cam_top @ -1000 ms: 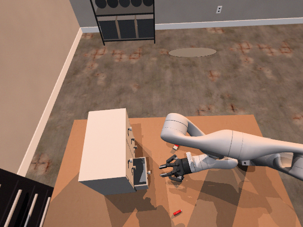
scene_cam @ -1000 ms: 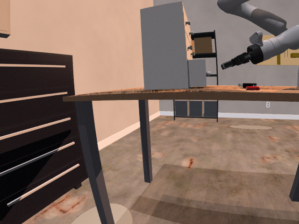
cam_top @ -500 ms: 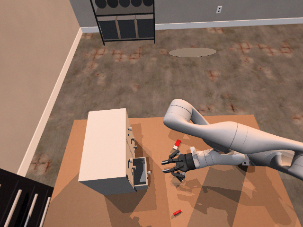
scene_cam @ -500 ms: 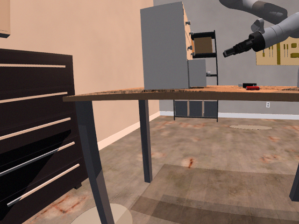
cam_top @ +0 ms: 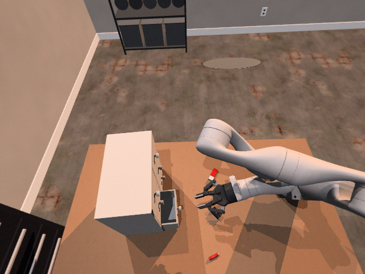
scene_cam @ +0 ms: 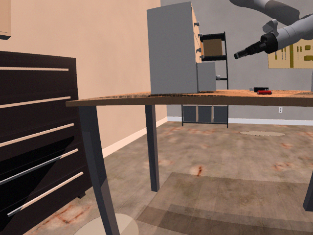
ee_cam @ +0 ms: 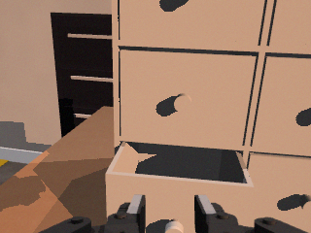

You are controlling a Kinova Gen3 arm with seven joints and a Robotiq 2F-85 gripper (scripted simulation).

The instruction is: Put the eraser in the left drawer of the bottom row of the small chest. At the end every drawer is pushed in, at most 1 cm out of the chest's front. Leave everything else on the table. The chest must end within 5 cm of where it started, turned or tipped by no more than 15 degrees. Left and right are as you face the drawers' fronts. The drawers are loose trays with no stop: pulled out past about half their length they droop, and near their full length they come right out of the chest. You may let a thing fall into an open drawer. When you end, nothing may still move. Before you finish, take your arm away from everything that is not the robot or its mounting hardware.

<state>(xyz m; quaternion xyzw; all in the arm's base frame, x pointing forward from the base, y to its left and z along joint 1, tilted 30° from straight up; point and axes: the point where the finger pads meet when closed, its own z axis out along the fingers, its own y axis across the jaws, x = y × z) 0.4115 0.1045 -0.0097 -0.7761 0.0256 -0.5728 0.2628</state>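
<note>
Now: the eraser 60 mm behind my hand, 170 mm to the right of it and 130 mm below it. Also, from my hand: black object 80 mm behind, 10 mm to the left, 130 mm below; red cylinder 70 mm behind, 180 mm to the left, 140 mm below.
</note>
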